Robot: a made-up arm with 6 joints. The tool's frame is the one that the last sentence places.
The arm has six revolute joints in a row. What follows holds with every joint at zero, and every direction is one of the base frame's. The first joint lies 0.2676 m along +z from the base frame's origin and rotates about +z. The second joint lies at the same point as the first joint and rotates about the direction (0, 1, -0.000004). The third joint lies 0.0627 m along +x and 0.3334 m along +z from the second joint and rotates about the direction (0, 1, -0.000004). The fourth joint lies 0.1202 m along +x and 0.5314 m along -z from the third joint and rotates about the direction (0, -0.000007, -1). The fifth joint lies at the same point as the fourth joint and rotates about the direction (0, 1, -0.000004). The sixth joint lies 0.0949 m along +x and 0.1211 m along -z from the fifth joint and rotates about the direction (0, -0.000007, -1). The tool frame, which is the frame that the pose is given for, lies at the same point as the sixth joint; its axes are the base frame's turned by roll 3.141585, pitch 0 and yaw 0 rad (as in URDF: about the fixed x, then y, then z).
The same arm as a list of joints. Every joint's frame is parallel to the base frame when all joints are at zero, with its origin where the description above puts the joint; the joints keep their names.
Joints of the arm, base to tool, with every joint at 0 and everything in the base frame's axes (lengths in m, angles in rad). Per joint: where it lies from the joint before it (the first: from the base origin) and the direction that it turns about. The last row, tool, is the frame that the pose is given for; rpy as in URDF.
joint 1: axis 0 0 1 offset 0 0 0.2676
joint 2: axis 0 1 0 offset 0 0 0
joint 3: axis 0 1 0 offset 0.0627 0 0.3334
joint 4: axis 0 0 -1 offset 0.1202 0 -0.5314
joint 5: axis 0 1 0 offset 0 0 0
joint 6: axis 0 0 -1 offset 0.0949 0 -0.1211
tool: offset 0 0 0 rpy 3.1416 0 0

